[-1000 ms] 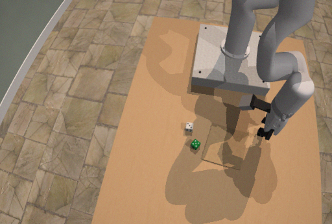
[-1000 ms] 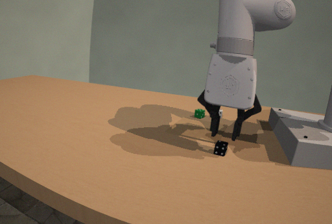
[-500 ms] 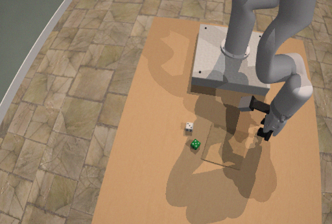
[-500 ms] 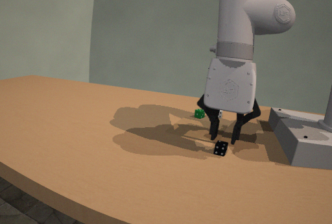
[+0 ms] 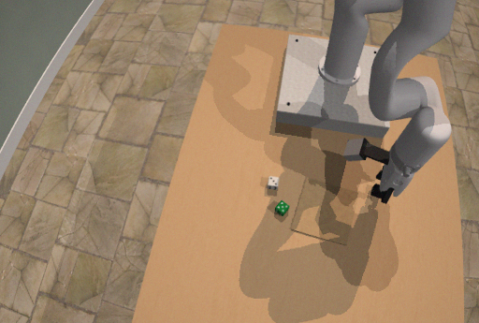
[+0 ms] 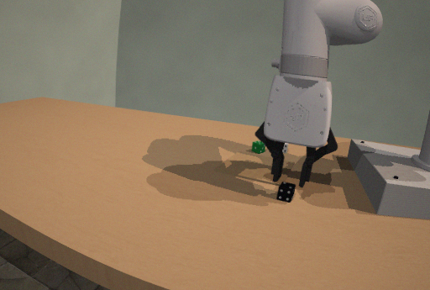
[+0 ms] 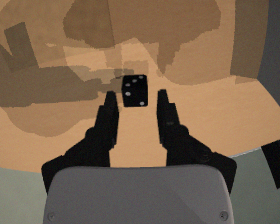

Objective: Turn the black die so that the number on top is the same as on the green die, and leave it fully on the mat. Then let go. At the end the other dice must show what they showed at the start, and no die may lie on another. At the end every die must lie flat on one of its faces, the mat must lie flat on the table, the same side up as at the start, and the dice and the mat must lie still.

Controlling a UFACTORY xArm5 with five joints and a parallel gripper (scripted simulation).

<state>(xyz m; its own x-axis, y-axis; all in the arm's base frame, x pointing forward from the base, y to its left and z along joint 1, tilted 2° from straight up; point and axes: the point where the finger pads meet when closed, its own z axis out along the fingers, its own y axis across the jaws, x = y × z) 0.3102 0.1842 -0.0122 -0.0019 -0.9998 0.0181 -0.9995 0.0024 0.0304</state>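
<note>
Right now the black die is 4 cm below my hand. From my hand the other things lie so: tan mat (9 cm ahead, 11 cm to the right, 5 cm below); then green die (13 cm ahead, 21 cm to the right, 4 cm below); then white die (7 cm ahead, 26 cm to the right, 4 cm below).
</note>
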